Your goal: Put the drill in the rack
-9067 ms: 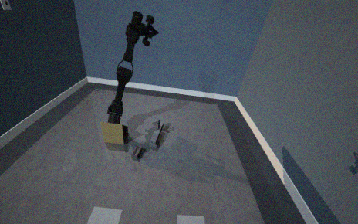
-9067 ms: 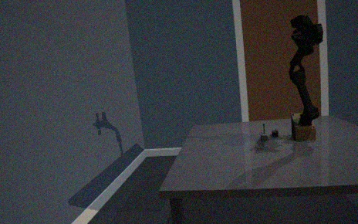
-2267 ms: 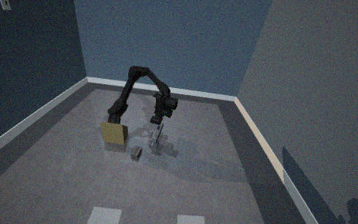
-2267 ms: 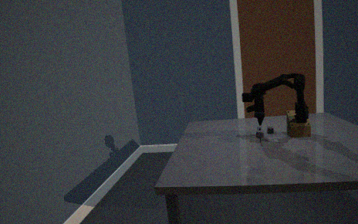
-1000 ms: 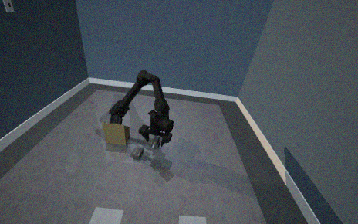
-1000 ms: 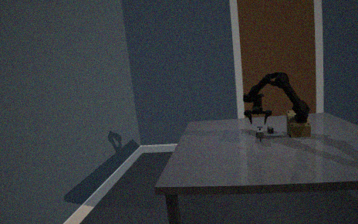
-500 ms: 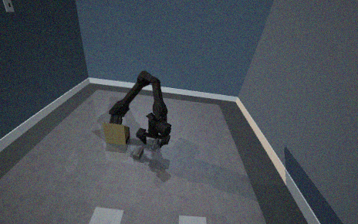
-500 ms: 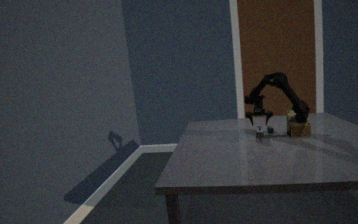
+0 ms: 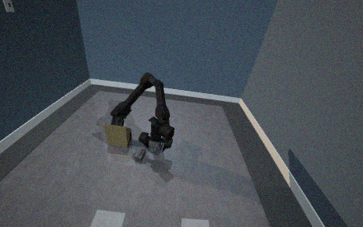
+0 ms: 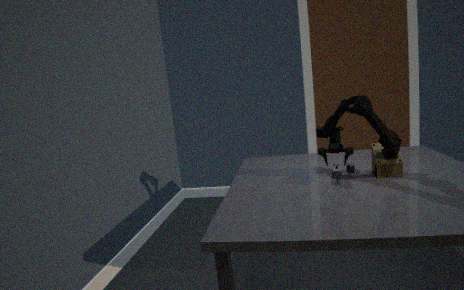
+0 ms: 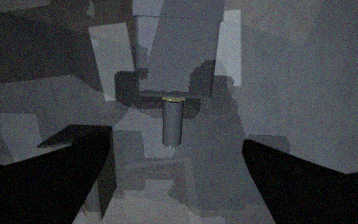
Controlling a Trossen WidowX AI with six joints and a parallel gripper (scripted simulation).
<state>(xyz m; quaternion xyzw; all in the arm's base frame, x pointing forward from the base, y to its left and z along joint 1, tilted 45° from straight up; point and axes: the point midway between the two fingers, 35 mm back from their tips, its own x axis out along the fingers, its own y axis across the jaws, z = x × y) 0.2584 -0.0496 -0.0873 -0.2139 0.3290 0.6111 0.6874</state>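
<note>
The drill is 6 cm to the left of my gripper tip and 1 cm ahead of it. From my gripper tip the other things lie so: rack: 9 cm behind, 3 cm to the right, 3 cm below.
</note>
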